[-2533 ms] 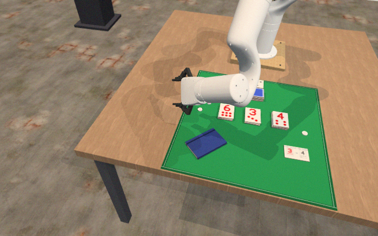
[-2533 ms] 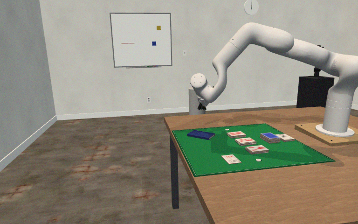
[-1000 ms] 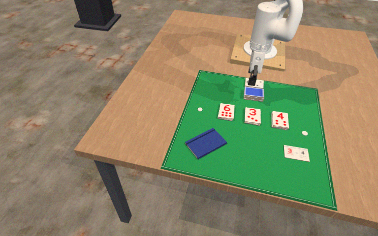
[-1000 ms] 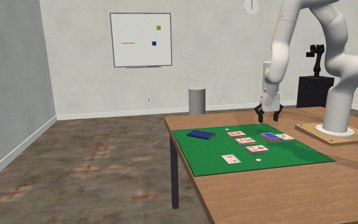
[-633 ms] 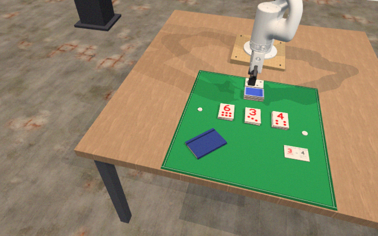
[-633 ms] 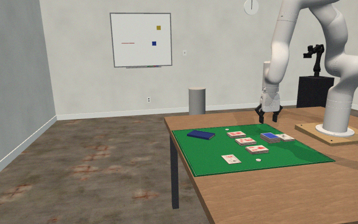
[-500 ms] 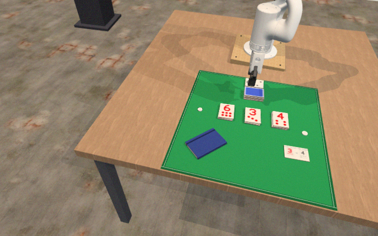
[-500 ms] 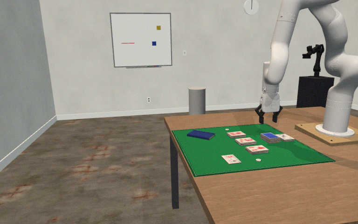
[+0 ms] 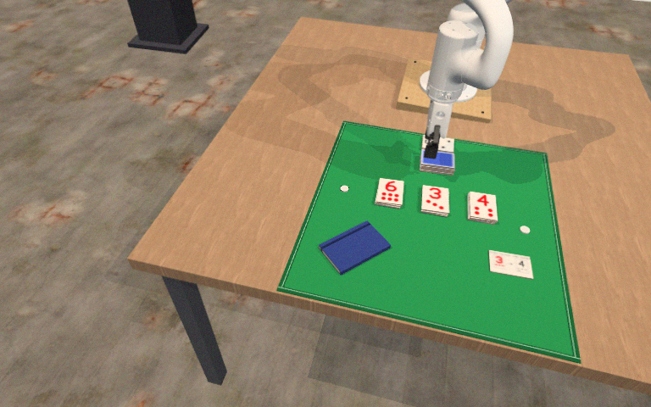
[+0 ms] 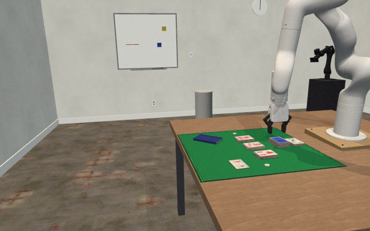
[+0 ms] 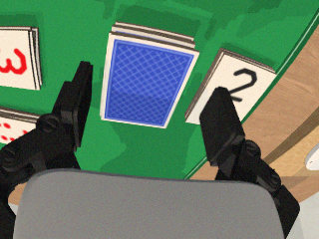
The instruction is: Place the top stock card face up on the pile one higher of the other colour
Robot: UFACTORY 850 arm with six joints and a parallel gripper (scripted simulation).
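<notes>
The black 5 card lies 5 cm below my hand and 3 cm to the left of it. From my hand the other things lie so: green card cloth (18 cm ahead, 8 cm below, 2 cm to the left); small reference card (31 cm ahead, 20 cm to the left, 7 cm below); black 2 (9 cm behind, 6 cm below, 3 cm to the left).
</notes>
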